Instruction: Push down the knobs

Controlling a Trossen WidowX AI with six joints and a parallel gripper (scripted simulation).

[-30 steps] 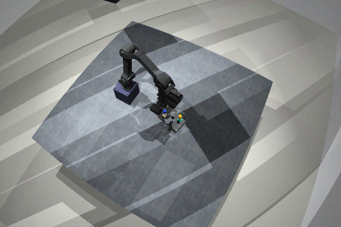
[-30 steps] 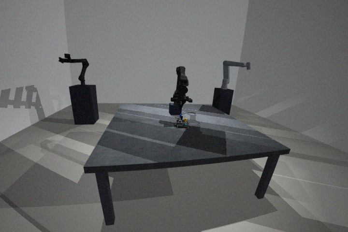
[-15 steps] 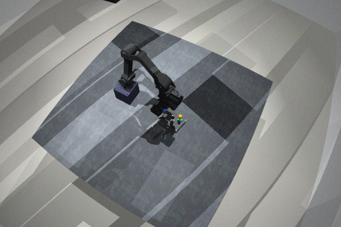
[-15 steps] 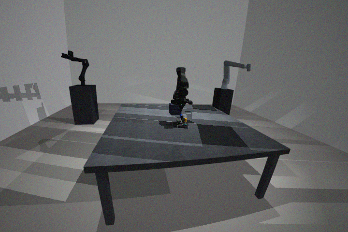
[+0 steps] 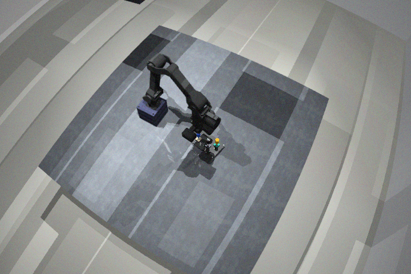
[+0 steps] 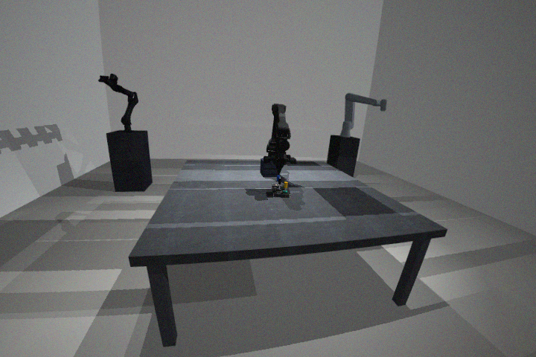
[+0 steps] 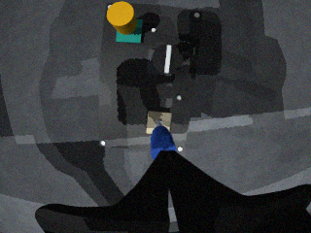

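My gripper tip is now 30 mm above the blue knob. Also, from my gripper tip: dark knob (60 mm ahead, 20 mm below, 10 mm to the right).
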